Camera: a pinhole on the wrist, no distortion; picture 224 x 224 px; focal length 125.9 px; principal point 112.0 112.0 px. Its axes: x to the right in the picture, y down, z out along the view. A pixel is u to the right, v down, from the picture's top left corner.
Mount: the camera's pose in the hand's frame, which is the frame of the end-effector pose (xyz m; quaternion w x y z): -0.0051 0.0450 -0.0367 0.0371 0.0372 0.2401 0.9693
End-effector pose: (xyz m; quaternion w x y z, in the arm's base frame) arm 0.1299 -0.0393 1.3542 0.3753 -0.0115 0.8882 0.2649
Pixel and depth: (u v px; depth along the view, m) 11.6 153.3 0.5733
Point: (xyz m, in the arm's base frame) 0.1062 0.3921 0.7641
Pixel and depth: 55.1 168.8 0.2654
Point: 0.1872 0.1467 1.1467
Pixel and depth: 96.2 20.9 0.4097
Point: 0.0720 0.4884 1.4089
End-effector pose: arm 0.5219 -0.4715 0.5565 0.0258 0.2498 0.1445 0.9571
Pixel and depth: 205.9 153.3 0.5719
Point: 1.1461 -0.5407 0.9090
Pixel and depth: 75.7 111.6 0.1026
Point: 0.5199 -0.5399 0.6417
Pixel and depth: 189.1 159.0 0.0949
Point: 0.6049 -0.5209 0.6038
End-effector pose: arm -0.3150 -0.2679 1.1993 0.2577 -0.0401 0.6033 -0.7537
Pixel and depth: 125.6 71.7 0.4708
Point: -0.0590 -0.5975 0.9118
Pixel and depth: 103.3 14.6 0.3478
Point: -0.1678 -0.4844 0.8113
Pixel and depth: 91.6 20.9 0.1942
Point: -0.2473 -0.3855 0.9664
